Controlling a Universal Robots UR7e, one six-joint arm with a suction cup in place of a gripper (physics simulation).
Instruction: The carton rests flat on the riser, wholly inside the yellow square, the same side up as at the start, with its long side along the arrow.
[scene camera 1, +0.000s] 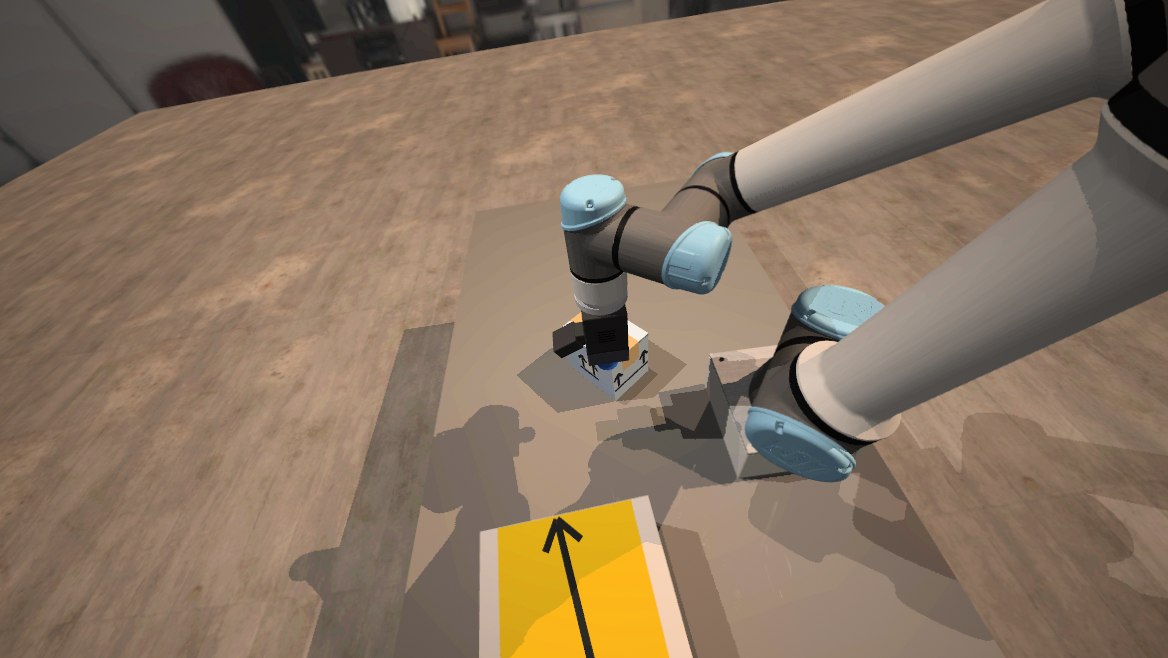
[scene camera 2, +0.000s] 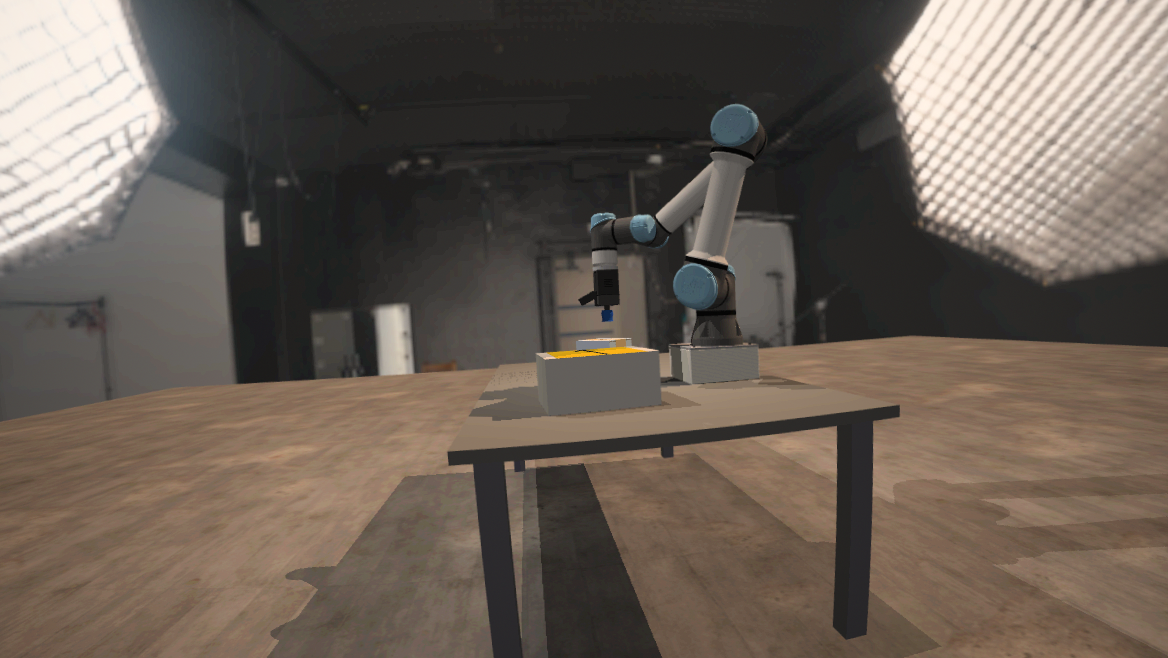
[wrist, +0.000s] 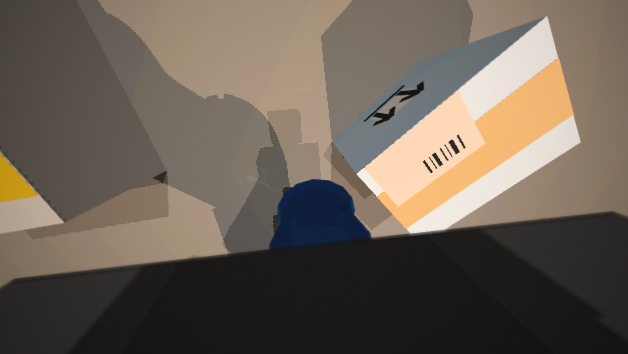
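A white carton with orange tape, a barcode label and up arrows (scene camera 1: 630, 377) (scene camera 2: 603, 343) (wrist: 525, 97) rests flat on the table beyond the riser, turned at an angle to the arrow. The riser (scene camera 1: 487, 588) (scene camera 2: 600, 384) (wrist: 30, 213) is a pale block with a yellow square (scene camera 1: 625, 608) (scene camera 2: 625, 351) (wrist: 9, 186) on top. A black arrow (scene camera 1: 572, 580) on it points toward the carton's side of the table. My blue suction cup (scene camera 1: 606, 365) (scene camera 2: 606, 316) (wrist: 316, 207) hangs above the carton's level with a visible gap and holds nothing. My tool hides part of the carton in scene camera 1.
The arm's pale base block (scene camera 1: 727, 416) (scene camera 2: 715, 363) stands on the table (scene camera 2: 735, 416) to the right of the carton and the riser. The arm's lower joints and links stand over that side. Shadows of the arm fall across the table top.
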